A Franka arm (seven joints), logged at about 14 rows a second.
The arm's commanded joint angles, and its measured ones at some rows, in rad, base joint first. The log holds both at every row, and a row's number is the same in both.
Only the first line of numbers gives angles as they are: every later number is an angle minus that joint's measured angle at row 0.
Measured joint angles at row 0:
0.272 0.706 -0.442 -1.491 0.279 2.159 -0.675
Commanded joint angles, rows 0 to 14:
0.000 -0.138 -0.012 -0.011 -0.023 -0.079 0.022
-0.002 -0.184 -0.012 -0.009 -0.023 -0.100 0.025
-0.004 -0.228 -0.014 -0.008 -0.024 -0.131 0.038
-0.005 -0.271 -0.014 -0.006 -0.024 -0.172 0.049
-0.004 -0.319 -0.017 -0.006 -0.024 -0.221 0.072
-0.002 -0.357 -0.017 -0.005 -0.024 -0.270 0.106
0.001 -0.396 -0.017 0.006 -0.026 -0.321 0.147
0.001 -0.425 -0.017 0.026 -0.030 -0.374 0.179
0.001 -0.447 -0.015 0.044 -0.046 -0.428 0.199
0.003 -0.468 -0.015 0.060 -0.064 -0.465 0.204
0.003 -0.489 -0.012 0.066 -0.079 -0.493 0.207
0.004 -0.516 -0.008 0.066 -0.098 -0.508 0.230
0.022 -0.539 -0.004 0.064 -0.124 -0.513 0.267
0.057 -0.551 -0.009 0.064 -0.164 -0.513 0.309
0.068 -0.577 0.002 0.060 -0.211 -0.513 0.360
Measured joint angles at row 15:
0.025 -0.532 -0.008 0.068 -0.134 -0.497 0.267
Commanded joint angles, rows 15 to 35:
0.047 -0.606 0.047 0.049 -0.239 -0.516 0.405
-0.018 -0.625 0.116 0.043 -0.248 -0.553 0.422
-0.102 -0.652 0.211 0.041 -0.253 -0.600 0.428
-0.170 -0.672 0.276 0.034 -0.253 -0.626 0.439
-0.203 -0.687 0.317 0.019 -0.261 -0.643 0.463
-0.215 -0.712 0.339 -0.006 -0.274 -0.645 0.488
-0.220 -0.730 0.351 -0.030 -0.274 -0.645 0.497
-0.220 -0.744 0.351 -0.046 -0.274 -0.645 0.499
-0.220 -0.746 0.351 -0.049 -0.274 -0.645 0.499
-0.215 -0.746 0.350 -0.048 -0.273 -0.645 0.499
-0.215 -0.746 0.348 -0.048 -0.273 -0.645 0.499
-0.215 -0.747 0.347 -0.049 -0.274 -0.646 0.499
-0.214 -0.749 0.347 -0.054 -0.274 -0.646 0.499
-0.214 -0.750 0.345 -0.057 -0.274 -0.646 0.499
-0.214 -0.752 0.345 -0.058 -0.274 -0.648 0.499
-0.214 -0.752 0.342 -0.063 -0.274 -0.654 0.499
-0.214 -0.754 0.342 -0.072 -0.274 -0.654 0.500
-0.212 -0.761 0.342 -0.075 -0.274 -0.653 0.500
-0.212 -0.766 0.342 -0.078 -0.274 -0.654 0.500
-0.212 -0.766 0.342 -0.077 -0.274 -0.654 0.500
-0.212 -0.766 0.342 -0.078 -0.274 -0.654 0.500
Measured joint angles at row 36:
-0.215 -0.731 0.340 -0.050 -0.254 -0.648 0.477
